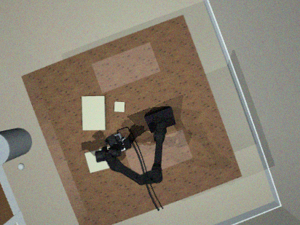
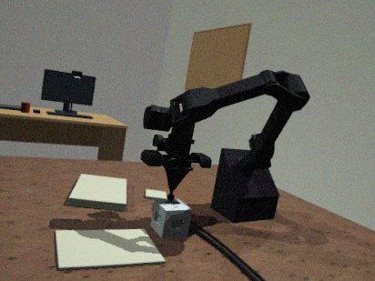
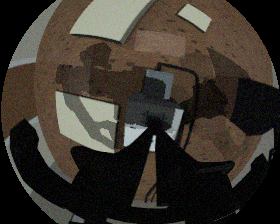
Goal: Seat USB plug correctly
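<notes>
My gripper tip is 20 mm above the USB plug. Also, from my gripper tip: thin cream sheet (190 mm ahead, 110 mm below, 80 mm to the left); then cream tile (240 mm to the right, 110 mm below, 80 mm behind); then thick cream slab (260 mm to the right, 110 mm ahead, 100 mm below).
</notes>
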